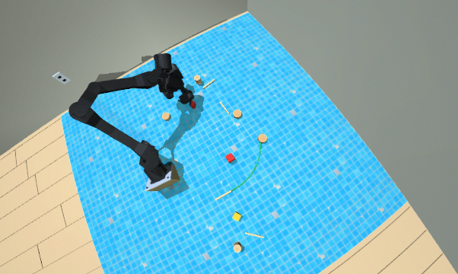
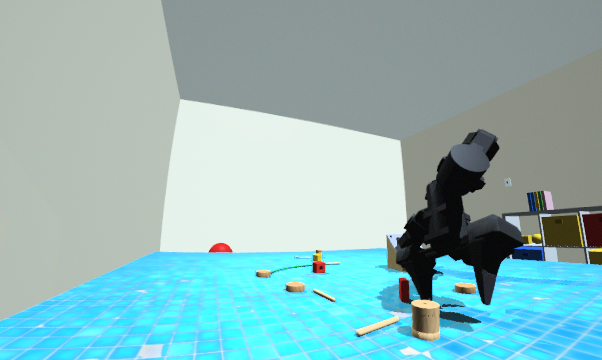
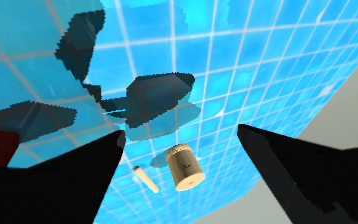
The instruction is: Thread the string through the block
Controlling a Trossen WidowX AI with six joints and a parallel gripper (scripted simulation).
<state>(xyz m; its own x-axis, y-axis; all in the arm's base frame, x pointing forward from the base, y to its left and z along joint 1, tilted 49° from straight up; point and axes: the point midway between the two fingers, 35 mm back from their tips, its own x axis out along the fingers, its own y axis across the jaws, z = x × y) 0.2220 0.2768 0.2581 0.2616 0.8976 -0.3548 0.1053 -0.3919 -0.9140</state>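
Right now my gripper tip is 10 mm past the red upright piece and 110 mm to the left of it. Also, from my gripper tip: yellow cube (10 mm behind, 650 mm to the right, 10 mm below); then wooden cylinder (60 mm ahead, 10 mm to the left); then round wooden button (230 mm ahead, 390 mm to the right, 10 mm below).
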